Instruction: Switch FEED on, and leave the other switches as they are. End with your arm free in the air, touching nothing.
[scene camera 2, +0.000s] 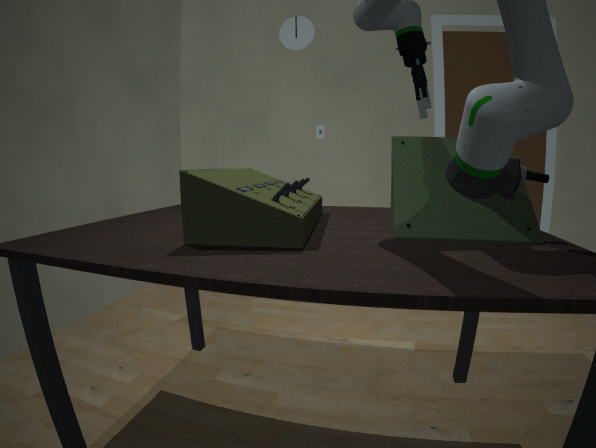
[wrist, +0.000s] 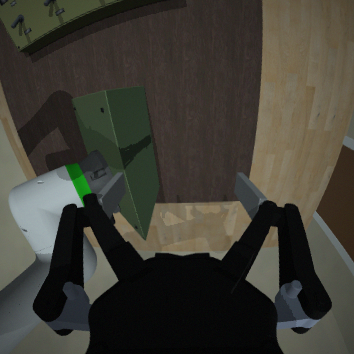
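Where they show: gripper, between the fingertips: (scene camera 2: 425, 113) (wrist: 179, 182); arm's base, origin of its link: (scene camera 2: 473, 177) (wrist: 105, 174).
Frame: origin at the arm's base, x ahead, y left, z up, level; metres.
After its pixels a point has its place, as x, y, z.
An olive switch console (scene camera 2: 240, 232) @(0.481, 0.338, -0.111) (wrist: 41, 22) @(0.416, 0.193, -0.069) with a sloped top stands on the table. Several black switch levers (scene camera 2: 283, 191) @(0.420, 0.257, -0.033) (wrist: 18, 21) @(0.425, 0.246, -0.037) stick up from its lower part in a row; in the scene view they overlap and lean to the right. The labels are not readable, so I cannot tell which lever is FEED or how each is set. The console is partly cut off at the top left of the wrist view. My gripper (scene camera 2: 424, 109) @(0.127, -0.207, 0.198) (wrist: 179, 182) @(0.127, -0.207, 0.198) is open and empty, high in the air right of the console in the scene view, touching nothing.
A green wedge-shaped base (scene camera 2: 412, 195) @(0.158, 0.073, -0.049) (wrist: 131, 112) @(0.172, -0.089, 0.006) carries the arm (scene camera 2: 537, 55) @(-0.119, 0.127, 0.272) (wrist: 42, 200) @(0.021, 0.080, 0.156) on the dark table (scene camera 2: 350, 270) @(0.237, 0.411, -0.141) (wrist: 210, 100) @(0.195, -0.278, -0.141), right of the console in the scene view. Behind are a wall with a clock (scene camera 2: 297, 33) and a brown door (scene camera 2: 475, 65).
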